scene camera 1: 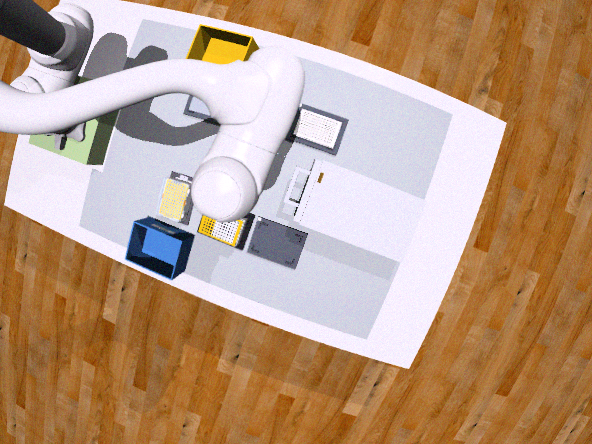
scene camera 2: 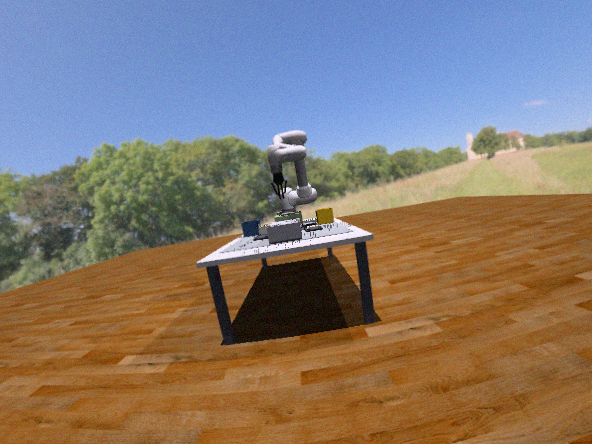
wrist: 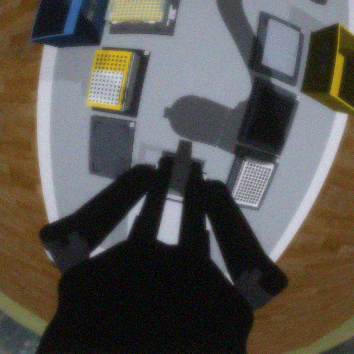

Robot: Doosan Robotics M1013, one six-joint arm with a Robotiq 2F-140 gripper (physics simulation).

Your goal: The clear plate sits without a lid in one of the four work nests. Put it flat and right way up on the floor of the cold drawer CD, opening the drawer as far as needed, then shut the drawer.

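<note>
The white drawer cabinet stands on the table. The cold drawer's front and handle are close against its face; the drawer looks shut or almost shut, and its inside is hidden. I cannot make out the clear plate for certain. A dark nest with corner brackets looks empty. Another dark frame surrounds a pale flat panel. My gripper is shut with nothing in it, high above the table near the handle side of the cabinet. The arm hides it in the first scene view.
A blue bin, yellow bin and green bin stand around. A yellow-and-white rack, a yellow plate, a black plate and a white plate sit in holders.
</note>
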